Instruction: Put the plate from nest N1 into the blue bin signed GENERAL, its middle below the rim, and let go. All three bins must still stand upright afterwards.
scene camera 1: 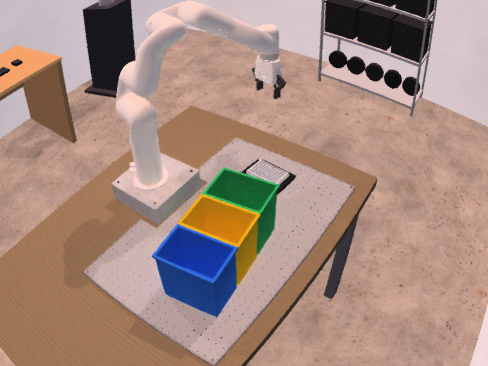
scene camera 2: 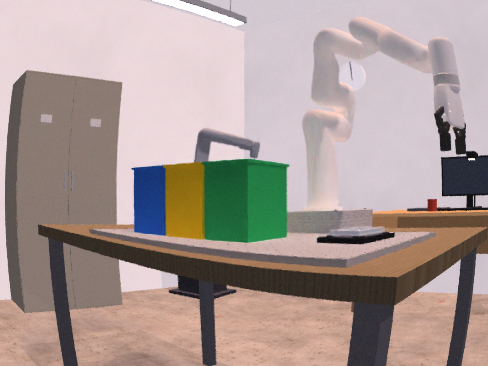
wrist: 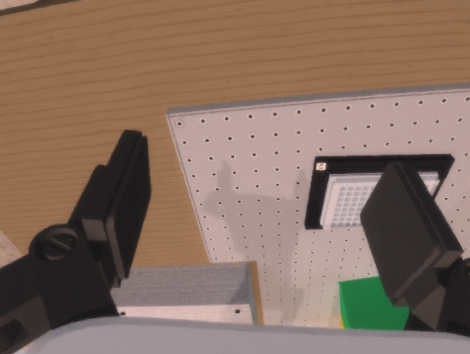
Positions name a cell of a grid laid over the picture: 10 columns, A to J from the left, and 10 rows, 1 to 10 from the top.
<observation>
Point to a blue bin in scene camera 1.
At E8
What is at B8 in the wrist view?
My gripper.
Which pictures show my gripper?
Scene camera 1, scene camera 2 and the wrist view: all of them.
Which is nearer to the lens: the yellow bin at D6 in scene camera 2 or the green bin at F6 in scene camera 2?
The green bin.
</observation>
